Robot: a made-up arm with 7 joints. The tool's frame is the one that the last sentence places.
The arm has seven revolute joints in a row. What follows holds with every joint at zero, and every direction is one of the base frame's.
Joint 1 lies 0.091 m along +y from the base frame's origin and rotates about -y.
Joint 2 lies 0.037 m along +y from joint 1 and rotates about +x.
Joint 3 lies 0.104 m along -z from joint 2 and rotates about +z.
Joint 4 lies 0.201 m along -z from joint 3 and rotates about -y.
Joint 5 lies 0.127 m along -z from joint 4 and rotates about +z.
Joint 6 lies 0.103 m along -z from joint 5 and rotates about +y.
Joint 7 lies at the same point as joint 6 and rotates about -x.
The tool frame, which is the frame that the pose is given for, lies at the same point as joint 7; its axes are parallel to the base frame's.
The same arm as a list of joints. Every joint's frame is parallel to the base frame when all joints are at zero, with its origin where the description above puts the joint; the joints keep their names.
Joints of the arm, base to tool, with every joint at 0 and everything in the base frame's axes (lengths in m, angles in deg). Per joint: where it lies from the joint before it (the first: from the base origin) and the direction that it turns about. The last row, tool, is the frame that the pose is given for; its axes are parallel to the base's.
joint 1: axis 0 -1 0 offset 0.0000 0.0910 0.0000
joint 2: axis 1 0 0 offset 0.0000 0.0370 0.0000
joint 3: axis 0 0 1 offset 0.0000 0.0000 -0.1040
joint 4: axis 0 -1 0 offset 0.0000 0.0000 -0.2010
joint 5: axis 0 0 1 offset 0.0000 0.0000 -0.1270
joint 6: axis 0 1 0 offset 0.0000 0.0000 -0.1030
joint 7: axis -1 0 0 offset 0.0000 0.0000 0.0000
tool: offset 0.0000 0.0000 0.0000

